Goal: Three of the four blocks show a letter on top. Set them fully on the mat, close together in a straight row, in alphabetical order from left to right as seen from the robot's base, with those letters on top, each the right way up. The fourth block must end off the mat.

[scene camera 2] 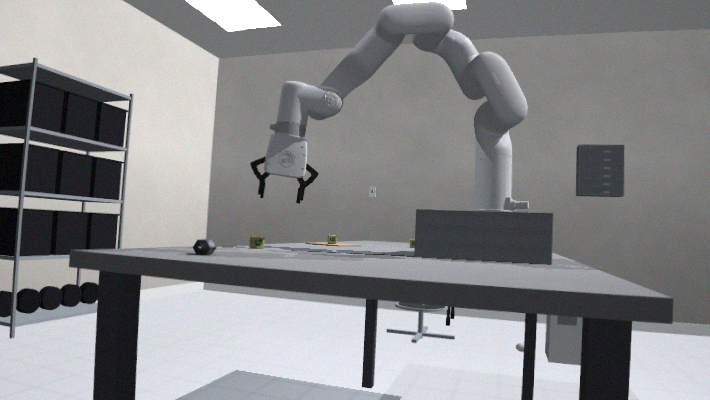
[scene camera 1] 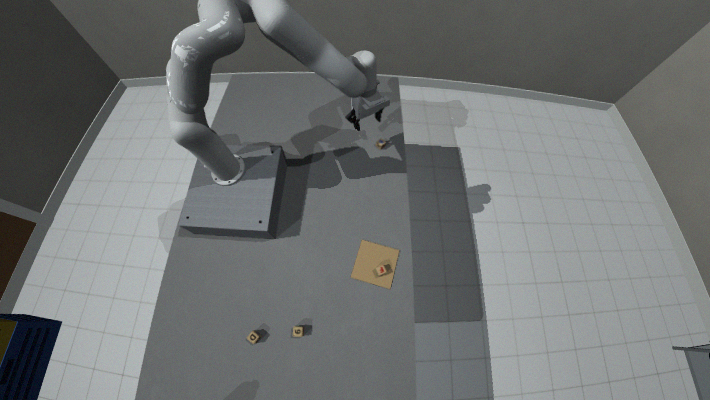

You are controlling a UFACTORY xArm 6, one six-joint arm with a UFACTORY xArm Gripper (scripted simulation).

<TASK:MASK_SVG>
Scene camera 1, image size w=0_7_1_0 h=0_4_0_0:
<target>tan mat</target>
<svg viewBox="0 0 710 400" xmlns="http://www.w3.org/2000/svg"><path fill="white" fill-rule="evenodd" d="M361 240L350 278L390 289L400 250ZM384 264L387 273L378 277L375 268Z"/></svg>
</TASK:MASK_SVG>
